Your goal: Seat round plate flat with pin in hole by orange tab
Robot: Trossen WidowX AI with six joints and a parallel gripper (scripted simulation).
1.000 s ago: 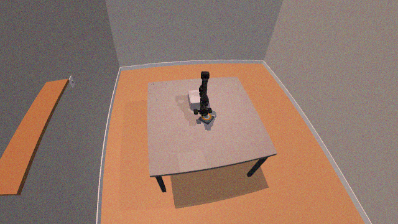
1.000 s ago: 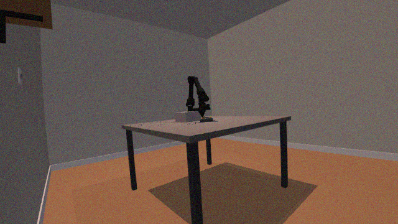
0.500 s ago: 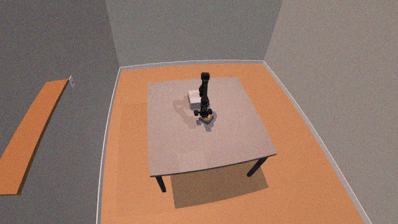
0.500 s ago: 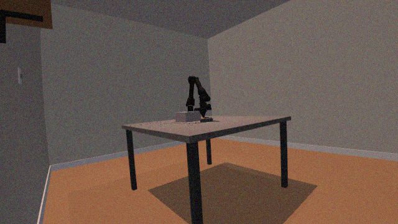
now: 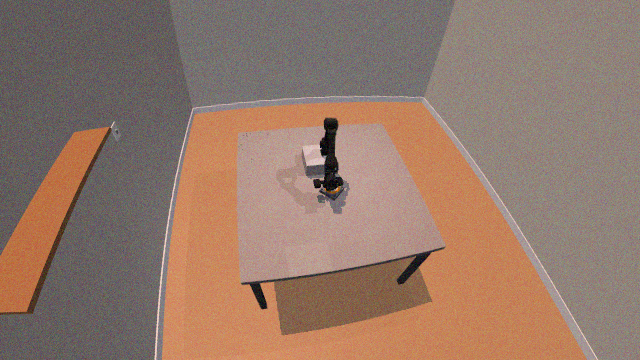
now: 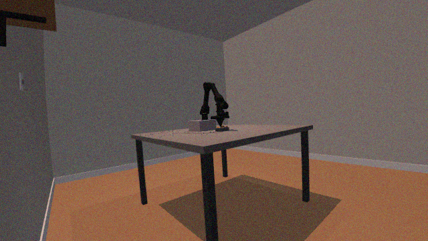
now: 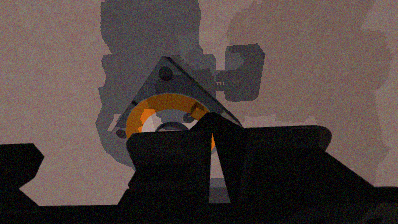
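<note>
My gripper tip is now 40 mm to the right of the base, 30 mm past it and 20 mm above it.
</note>
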